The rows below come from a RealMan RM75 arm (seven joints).
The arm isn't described. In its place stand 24 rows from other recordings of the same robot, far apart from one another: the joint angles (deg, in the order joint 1, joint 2, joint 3, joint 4, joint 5, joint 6, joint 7), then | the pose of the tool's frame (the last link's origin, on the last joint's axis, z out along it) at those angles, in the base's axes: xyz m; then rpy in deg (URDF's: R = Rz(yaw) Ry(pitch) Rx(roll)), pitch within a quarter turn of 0, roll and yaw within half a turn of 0.
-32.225 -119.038 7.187 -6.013 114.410 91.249 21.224 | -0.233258, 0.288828, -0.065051, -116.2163, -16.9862, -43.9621
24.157 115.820 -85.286 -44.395 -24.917 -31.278 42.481 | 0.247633, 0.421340, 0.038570, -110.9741, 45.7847, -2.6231
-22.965 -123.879 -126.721 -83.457 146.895 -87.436 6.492 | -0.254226, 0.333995, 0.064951, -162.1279, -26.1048, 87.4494
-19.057 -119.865 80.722 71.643 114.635 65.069 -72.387 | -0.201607, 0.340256, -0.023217, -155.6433, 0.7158, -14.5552
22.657 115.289 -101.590 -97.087 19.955 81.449 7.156 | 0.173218, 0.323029, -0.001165, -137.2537, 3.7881, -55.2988
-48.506 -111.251 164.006 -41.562 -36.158 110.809 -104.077 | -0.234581, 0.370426, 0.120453, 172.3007, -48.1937, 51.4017
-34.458 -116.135 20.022 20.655 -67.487 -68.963 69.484 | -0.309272, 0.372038, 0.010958, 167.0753, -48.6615, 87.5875
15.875 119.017 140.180 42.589 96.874 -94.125 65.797 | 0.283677, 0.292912, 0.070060, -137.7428, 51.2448, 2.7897
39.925 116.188 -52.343 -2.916 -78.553 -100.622 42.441 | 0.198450, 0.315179, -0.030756, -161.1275, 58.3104, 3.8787
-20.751 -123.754 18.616 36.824 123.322 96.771 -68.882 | -0.315867, 0.258795, -0.003855, -166.4580, -39.5895, 29.0591
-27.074 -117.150 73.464 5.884 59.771 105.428 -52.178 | -0.242282, 0.255973, -0.031226, 176.5110, -63.0965, 25.8719
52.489 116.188 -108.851 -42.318 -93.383 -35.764 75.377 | 0.092711, 0.412482, -0.114691, -157.4465, -3.8011, 23.1484
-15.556 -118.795 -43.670 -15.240 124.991 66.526 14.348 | -0.356115, 0.283133, -0.022866, -93.3504, -27.4248, 0.6204
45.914 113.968 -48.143 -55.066 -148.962 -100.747 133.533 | 0.214320, 0.377657, 0.053113, -167.0223, -6.1460, -52.1709
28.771 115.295 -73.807 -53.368 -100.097 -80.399 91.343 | 0.198459, 0.342917, -0.014843, -174.0723, 19.6237, -13.2054
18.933 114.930 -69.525 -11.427 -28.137 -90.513 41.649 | 0.313139, 0.296744, 0.051875, -96.0887, 62.0760, 26.5925
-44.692 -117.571 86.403 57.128 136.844 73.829 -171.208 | -0.159226, 0.383896, -0.055092, -158.6927, -0.0976, 62.3313
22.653 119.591 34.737 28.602 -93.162 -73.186 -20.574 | 0.296478, 0.324800, -0.015883, -71.9187, 42.5681, 11.3119
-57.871 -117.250 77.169 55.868 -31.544 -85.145 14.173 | -0.106929, 0.413002, -0.022447, -152.1303, 7.8742, 53.1174
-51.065 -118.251 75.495 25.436 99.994 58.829 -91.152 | -0.160638, 0.405709, -0.087423, -169.2092, -14.6034, 19.1313
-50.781 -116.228 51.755 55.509 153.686 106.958 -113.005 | -0.184343, 0.370800, 0.035395, -176.0697, 19.3756, 26.4506
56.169 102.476 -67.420 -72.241 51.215 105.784 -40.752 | 0.067787, 0.401544, 0.109769, -164.5965, -10.3495, -23.1429
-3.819 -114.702 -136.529 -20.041 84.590 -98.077 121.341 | -0.361849, 0.180938, 0.023429, -157.2595, -55.5681, 29.7267
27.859 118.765 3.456 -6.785 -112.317 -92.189 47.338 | 0.288474, 0.304821, -0.002820, -132.8793, 64.9492, -3.1829
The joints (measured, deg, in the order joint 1, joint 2, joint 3, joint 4, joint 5, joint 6, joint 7), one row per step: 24.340, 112.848, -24.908, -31.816, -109.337, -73.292, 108.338; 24.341, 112.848, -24.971, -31.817, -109.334, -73.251, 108.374; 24.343, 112.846, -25.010, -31.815, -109.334, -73.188, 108.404; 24.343, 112.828, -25.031, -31.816, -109.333, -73.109, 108.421; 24.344, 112.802, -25.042, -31.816, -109.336, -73.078, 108.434; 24.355, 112.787, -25.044, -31.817, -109.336, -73.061, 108.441; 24.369, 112.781, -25.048, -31.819, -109.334, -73.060, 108.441; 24.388, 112.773, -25.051, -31.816, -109.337, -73.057, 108.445; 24.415, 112.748, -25.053, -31.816, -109.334, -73.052, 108.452; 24.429, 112.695, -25.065, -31.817, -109.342, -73.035, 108.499; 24.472, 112.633, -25.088, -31.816, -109.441, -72.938, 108.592; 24.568, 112.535, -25.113, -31.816, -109.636, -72.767, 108.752; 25.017, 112.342, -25.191, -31.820, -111.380, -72.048, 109.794; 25.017, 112.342, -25.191, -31.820, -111.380, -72.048, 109.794; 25.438, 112.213, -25.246, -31.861, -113.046, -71.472, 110.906; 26.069, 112.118, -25.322, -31.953, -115.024, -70.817, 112.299; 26.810, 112.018, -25.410, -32.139, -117.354, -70.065, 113.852; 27.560, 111.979, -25.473, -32.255, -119.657, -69.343, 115.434; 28.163, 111.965, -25.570, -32.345, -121.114, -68.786, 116.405
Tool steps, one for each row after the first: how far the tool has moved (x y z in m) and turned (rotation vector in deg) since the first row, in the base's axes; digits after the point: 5 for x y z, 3 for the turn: 0.00000, 0.00005, -0.00012, -0.036, -0.015, -0.026; 0.00009, 0.00013, -0.00016, -0.043, -0.037, -0.074; 0.00028, 0.00023, 0.00000, -0.017, -0.087, -0.134; 0.00040, 0.00030, 0.00020, -0.005, -0.122, -0.159; 0.00041, 0.00040, 0.00033, 0.007, -0.139, -0.164; 0.00034, 0.00050, 0.00038, 0.009, -0.147, -0.148; 0.00026, 0.00063, 0.00043, 0.007, -0.154, -0.134; 0.00017, 0.00084, 0.00063, 0.019, -0.172, -0.114; 0.00025, 0.00100, 0.00104, 0.027, -0.202, -0.137; 0.00046, 0.00132, 0.00138, -0.012, -0.301, -0.224; 0.00072, 0.00198, 0.00191, -0.086, -0.477, -0.363; 0.00207, 0.00370, 0.00090, -1.213, -1.299, -1.244; 0.00207, 0.00370, 0.00090, -1.213, -1.299, -1.244; 0.00307, 0.00514, -0.00028, -2.306, -1.939, -2.087; 0.00327, 0.00762, -0.00186, -3.582, -2.656, -2.975; 0.00344, 0.01059, -0.00328, -4.968, -3.657, -3.944; 0.00344, 0.01338, -0.00519, -6.324, -4.543, -4.947; 0.00278, 0.01607, -0.00631, -7.112, -5.242, -5.477
